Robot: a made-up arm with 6 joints.
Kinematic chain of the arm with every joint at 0, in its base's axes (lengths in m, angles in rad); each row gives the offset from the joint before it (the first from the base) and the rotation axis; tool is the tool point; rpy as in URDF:
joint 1: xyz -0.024 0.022 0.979 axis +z
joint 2: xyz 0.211 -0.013 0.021 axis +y
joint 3: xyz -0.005 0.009 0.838 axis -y
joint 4: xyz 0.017 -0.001 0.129 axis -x
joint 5: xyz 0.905 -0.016 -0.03 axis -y
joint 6: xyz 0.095 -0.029 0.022 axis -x
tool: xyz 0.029 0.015 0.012 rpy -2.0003 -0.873 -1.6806
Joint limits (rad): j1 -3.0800..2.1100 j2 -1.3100..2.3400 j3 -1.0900..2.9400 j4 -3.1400..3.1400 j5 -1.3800..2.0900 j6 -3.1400..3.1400
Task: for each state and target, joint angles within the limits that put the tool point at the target. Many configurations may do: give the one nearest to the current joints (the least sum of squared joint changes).
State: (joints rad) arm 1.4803 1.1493 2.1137 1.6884 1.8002 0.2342
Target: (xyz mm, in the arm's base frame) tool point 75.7 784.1 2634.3
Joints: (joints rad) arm 1.3177 0.5543 1.8414 1.6650 1.3976 0.2889
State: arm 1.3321 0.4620 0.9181 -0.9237 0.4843 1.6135
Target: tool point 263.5 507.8 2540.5
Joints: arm 1.1480 -0.3987 0.3243 -0.9724 0.6174 1.6152
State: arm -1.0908 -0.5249 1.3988 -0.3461 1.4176 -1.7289
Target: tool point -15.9 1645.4 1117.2
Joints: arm -1.6225 -1.3100 1.7465 -0.1873 0.5486 -1.7851
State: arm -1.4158 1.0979 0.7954 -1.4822 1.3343 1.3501
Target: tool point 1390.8 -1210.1 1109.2
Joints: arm -0.6632 1.1213 0.7316 -1.4997 1.3438 1.3501
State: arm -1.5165 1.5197 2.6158 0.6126 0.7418 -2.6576
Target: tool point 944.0 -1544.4 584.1
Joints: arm -1.0086 2.3192 2.2484 0.6338 0.7558 -2.6581
